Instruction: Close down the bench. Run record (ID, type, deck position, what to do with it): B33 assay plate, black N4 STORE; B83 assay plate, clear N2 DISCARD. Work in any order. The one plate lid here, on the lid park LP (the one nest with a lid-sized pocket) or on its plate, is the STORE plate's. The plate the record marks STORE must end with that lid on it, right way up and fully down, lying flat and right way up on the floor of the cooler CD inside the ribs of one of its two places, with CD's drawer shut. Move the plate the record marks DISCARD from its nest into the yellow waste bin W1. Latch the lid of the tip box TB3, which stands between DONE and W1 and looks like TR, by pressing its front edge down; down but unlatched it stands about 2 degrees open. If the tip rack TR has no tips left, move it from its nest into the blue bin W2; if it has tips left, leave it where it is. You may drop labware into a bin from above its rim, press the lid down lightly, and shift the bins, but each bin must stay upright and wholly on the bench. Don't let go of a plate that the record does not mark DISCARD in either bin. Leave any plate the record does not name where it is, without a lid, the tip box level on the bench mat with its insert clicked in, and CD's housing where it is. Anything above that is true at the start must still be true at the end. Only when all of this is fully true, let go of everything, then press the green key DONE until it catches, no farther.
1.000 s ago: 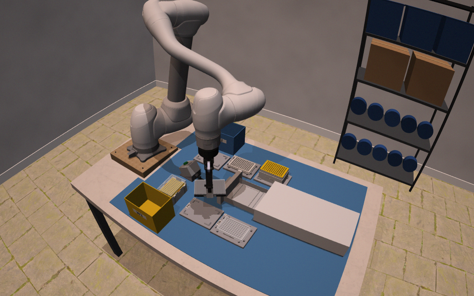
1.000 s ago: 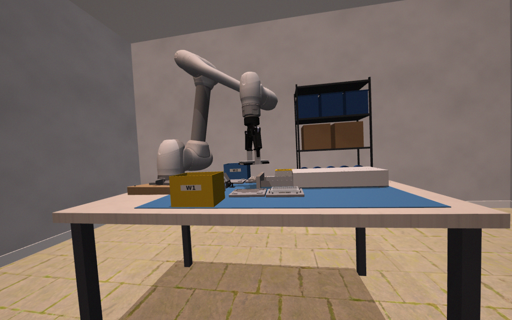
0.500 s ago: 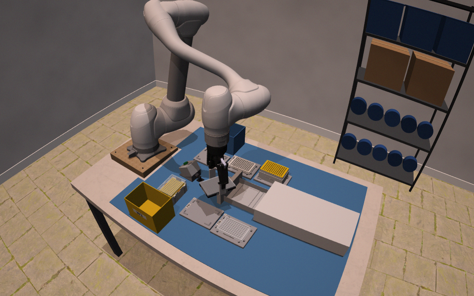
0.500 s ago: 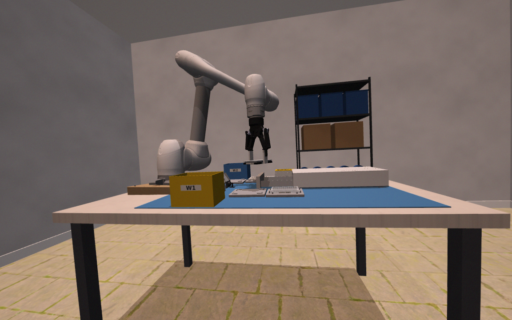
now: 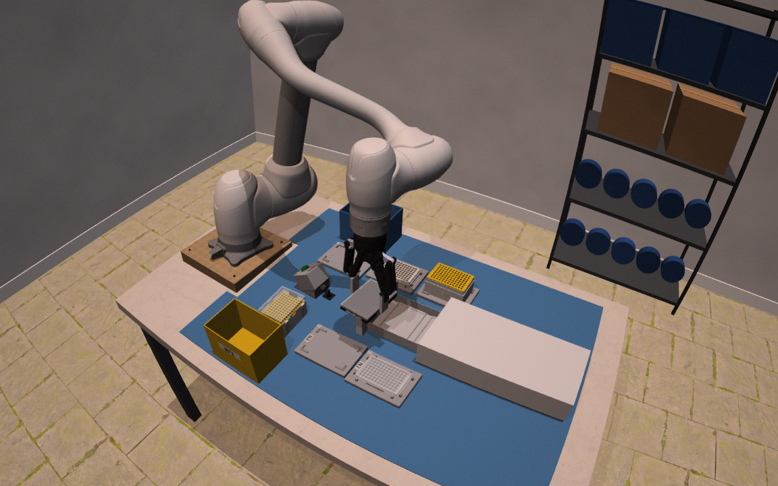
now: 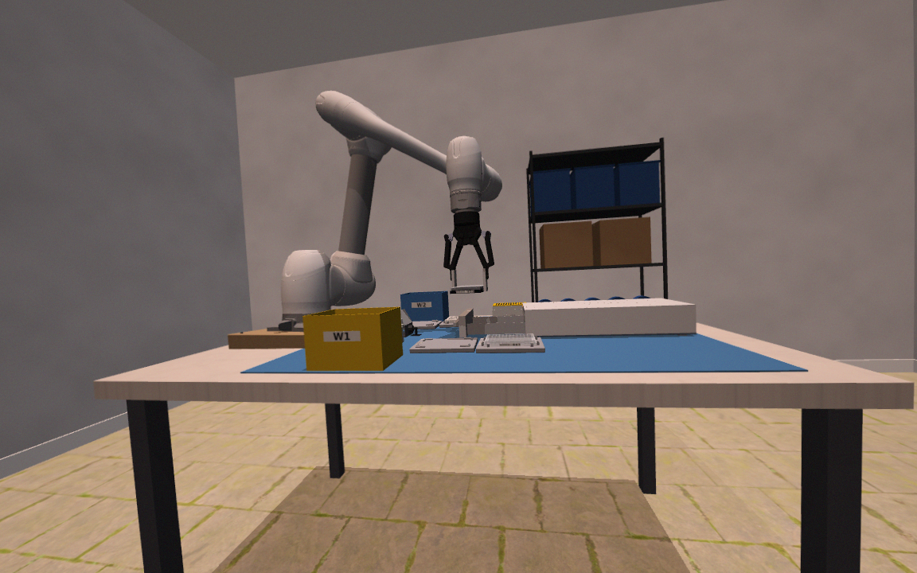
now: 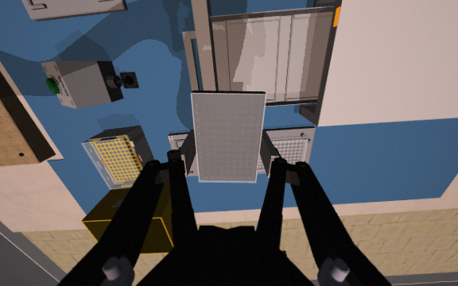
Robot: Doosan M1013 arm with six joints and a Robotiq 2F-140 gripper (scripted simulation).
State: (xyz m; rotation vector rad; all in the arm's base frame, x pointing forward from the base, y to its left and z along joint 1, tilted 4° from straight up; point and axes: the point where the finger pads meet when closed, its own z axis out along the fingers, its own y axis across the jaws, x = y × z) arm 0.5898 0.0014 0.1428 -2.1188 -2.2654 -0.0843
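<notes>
Right now my hand is 14 cm above the cooler drawer, 10 cm to the right of it and 7 cm short of it. Round my hand: nest N4: 16 cm below, 11 cm to the right, 4 cm behind; clear plate lid: 1 cm below; black plate: 2 cm below.
</notes>
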